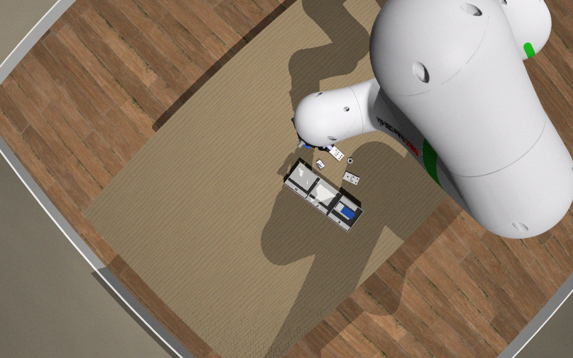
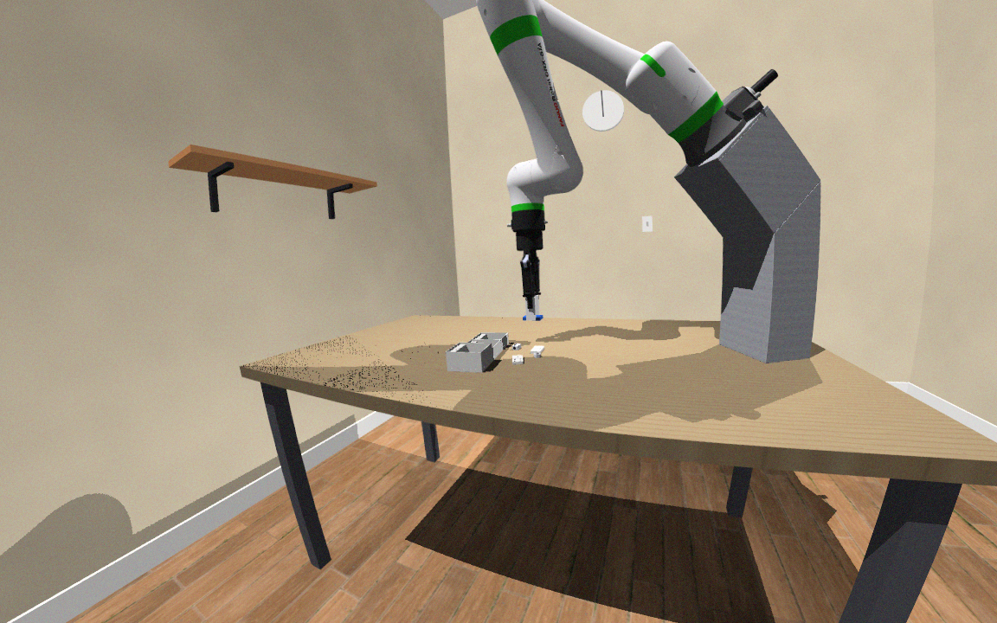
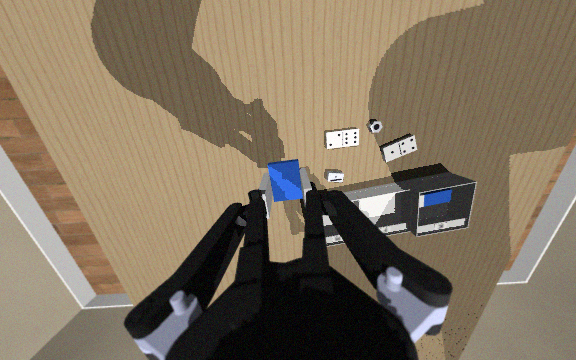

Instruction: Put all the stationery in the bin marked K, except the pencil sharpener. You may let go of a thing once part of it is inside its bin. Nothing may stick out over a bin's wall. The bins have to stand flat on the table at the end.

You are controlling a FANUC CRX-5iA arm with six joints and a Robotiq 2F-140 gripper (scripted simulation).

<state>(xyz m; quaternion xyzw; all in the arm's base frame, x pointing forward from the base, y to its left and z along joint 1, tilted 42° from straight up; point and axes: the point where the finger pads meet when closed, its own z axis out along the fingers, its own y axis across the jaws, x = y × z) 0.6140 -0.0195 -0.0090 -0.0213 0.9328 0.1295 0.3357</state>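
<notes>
The white eraser lies 5 cm ahead of my hand, 24 cm to the left of it and 9 cm below it. Also, from my hand: blue note pad 3 cm below; then silver pencil sharpener 2 cm ahead, 9 cm to the left, 9 cm below; then small dark ring 7 cm behind, 14 cm to the left, 10 cm below.
</notes>
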